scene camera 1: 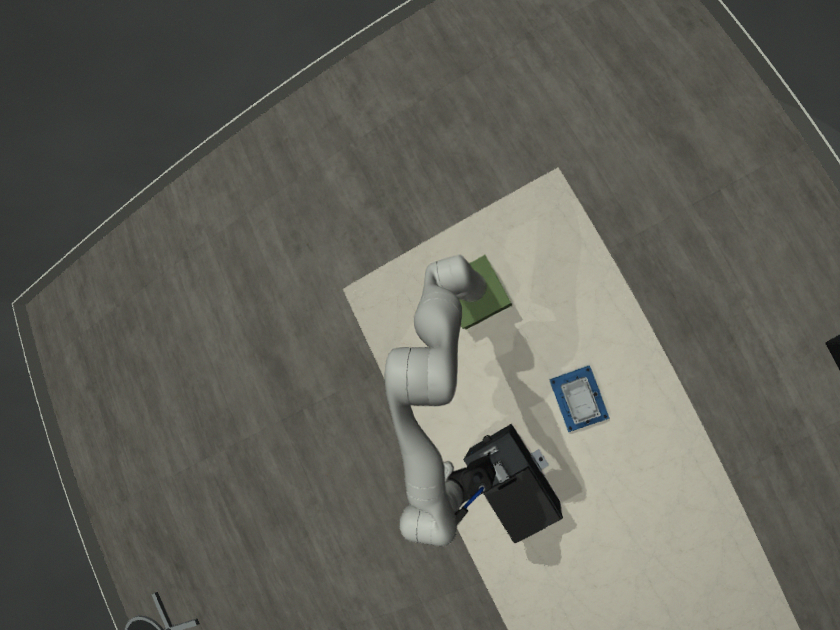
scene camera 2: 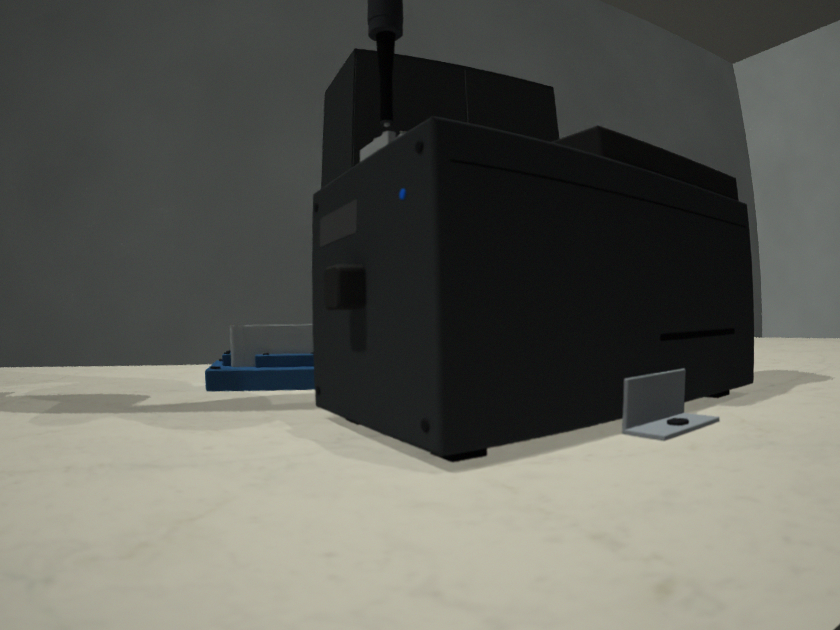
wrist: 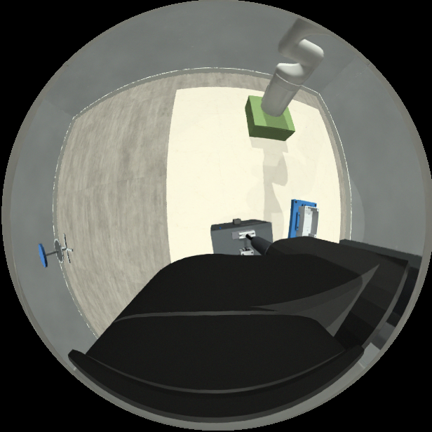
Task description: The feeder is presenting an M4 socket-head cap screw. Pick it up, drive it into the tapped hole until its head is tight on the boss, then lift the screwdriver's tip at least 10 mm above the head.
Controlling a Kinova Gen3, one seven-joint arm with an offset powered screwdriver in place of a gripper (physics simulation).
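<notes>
The black feeder (scene camera 1: 525,508) (scene camera 2: 576,271) (wrist: 225,242) stands on the pale table, with a light metal piece (scene camera 2: 374,147) on its top. My screwdriver tip (scene camera 2: 386,122) (wrist: 248,236) points down at this piece, very close above or touching it. A tiny grey bit shows at the tip in scene camera 2. It is too small to tell whether it is a screw on the tip or part of the feeder. The light grey housing (scene camera 1: 580,400) (scene camera 2: 278,337) (wrist: 309,222) sits on the blue plate (scene camera 1: 564,408) (scene camera 2: 257,379) (wrist: 295,215), apart from the feeder. The tapped hole cannot be made out.
A green block (scene camera 1: 489,298) (wrist: 270,132) stands at the arm's base end of the table. A small grey angle bracket (scene camera 1: 539,459) (scene camera 2: 653,400) lies beside the feeder. The feeder's raised black rear part (scene camera 2: 508,94) rises behind the tip in scene camera 2.
</notes>
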